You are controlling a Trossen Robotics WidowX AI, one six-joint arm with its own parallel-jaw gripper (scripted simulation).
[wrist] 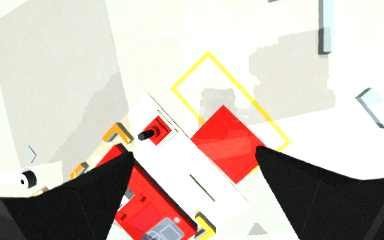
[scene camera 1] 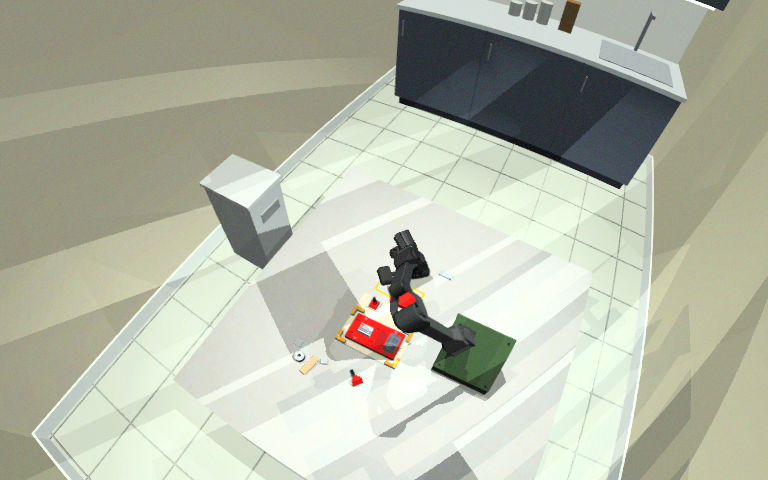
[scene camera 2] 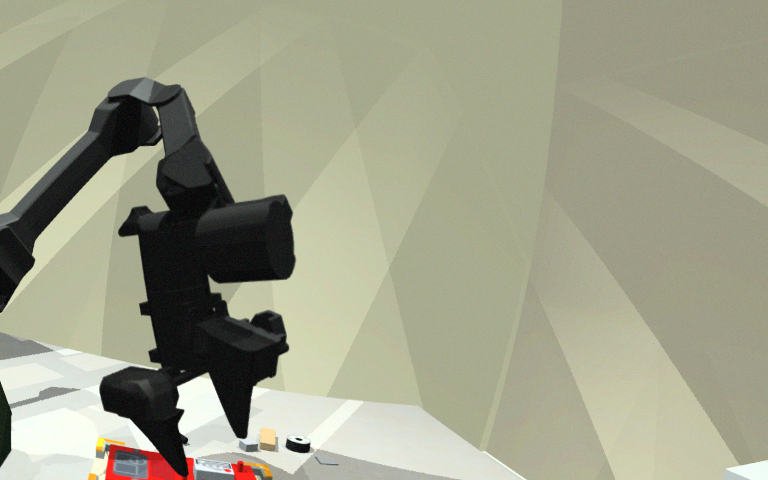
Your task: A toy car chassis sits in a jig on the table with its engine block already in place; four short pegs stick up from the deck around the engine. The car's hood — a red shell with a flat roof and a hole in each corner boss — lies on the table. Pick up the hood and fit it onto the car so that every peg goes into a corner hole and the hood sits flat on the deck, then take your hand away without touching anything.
Labels:
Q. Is my gripper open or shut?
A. Open.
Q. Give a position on a red hood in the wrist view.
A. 224, 139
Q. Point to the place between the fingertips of my gripper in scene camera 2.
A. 214, 456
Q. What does my gripper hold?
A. Nothing.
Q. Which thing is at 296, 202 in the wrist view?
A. My gripper.

